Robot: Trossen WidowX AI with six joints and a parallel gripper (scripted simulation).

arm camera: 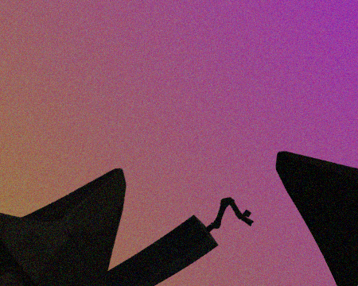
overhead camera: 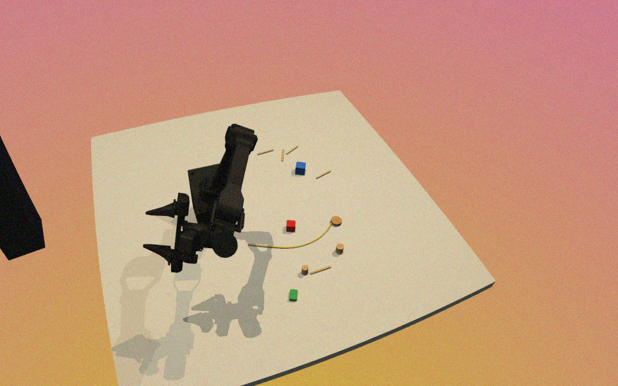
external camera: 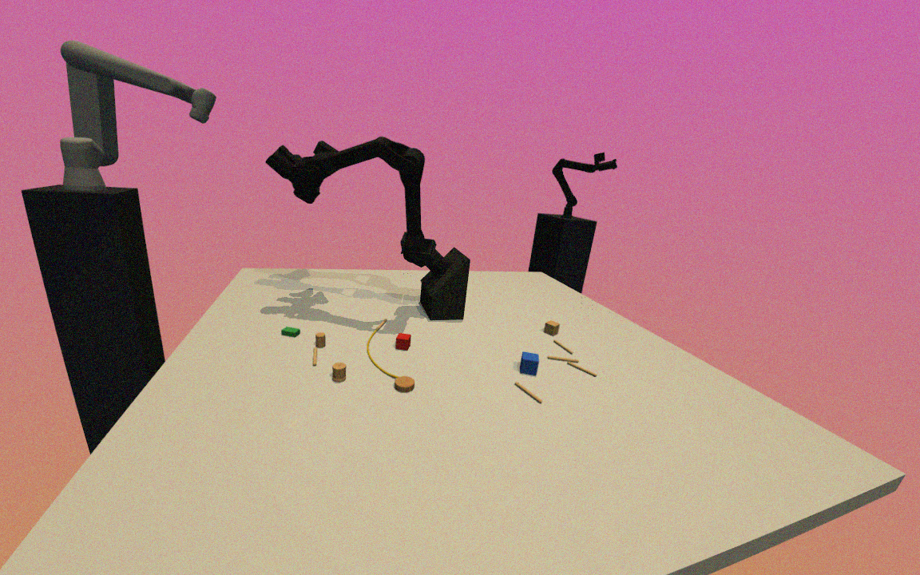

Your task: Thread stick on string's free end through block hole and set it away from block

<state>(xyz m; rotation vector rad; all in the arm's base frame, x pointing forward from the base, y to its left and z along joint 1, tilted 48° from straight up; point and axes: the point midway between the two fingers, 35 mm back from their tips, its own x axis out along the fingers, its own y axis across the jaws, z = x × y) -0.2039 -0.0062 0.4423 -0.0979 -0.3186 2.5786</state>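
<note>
Right now the red cube is 50 cm ahead of my gripper tip, 13 cm to the left of it and 38 cm below it. The rest, counted from my gripper tip: green block 37 cm ahead, 12 cm to the right, 39 cm below; wooden cylinder 60 cm ahead, 3 cm to the right, 38 cm below; round wooden button 67 cm ahead, 8 cm to the left, 39 cm below.
</note>
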